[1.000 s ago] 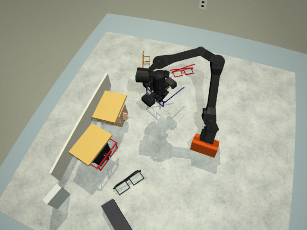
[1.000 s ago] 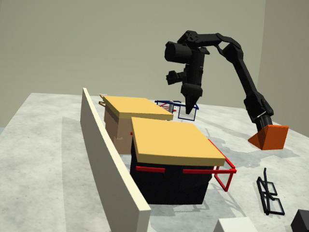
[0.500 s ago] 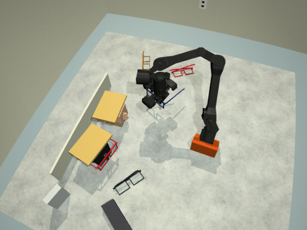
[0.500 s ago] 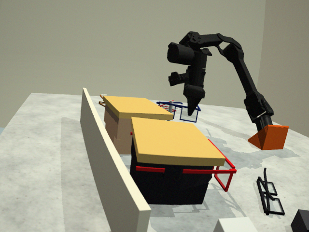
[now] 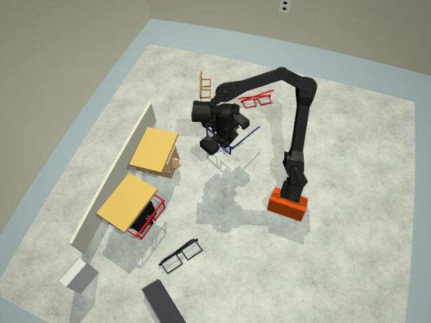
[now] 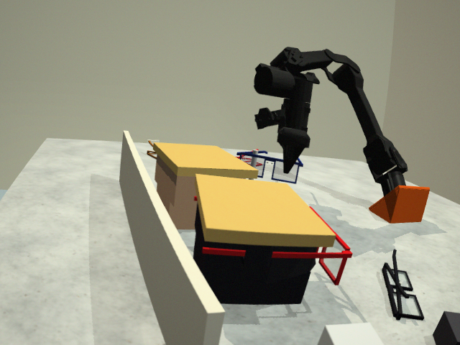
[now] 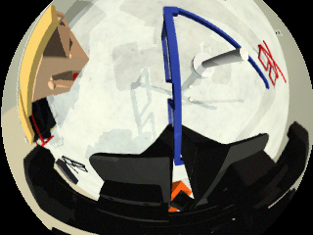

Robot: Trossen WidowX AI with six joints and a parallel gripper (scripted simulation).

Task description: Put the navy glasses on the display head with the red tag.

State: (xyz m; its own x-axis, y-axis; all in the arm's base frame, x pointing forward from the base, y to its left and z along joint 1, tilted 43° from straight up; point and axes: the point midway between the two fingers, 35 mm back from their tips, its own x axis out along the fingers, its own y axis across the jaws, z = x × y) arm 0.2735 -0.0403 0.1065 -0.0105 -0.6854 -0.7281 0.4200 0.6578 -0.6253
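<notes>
Now: gripper tip 9 cm to the left of the grey post, 4 cm short of it and 4 cm above it. From my gripper tip the other things lie so: black head 34 cm to the left, 18 cm ahead; then cream board 32 cm ahead, 24 cm to the left; then tan head 19 cm ahead, 12 cm to the left.
</notes>
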